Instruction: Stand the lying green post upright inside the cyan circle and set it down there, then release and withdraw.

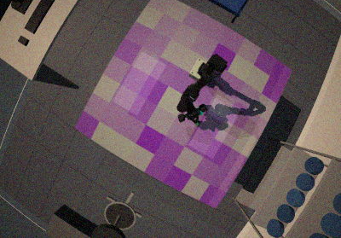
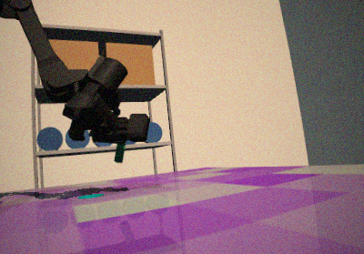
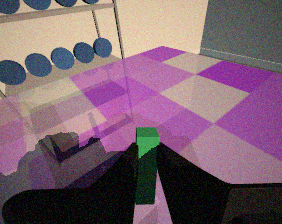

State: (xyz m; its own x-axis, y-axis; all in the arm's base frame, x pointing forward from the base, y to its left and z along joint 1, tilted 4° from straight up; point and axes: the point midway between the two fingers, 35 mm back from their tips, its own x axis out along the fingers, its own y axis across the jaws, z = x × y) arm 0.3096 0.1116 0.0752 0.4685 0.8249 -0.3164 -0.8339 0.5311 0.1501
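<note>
Right now the cyan circle is 90 mm behind my gripper tip, 10 mm to the right of it and 120 mm below it. Round my gripper tip: green post 10 mm behind, 20 mm below.
</note>
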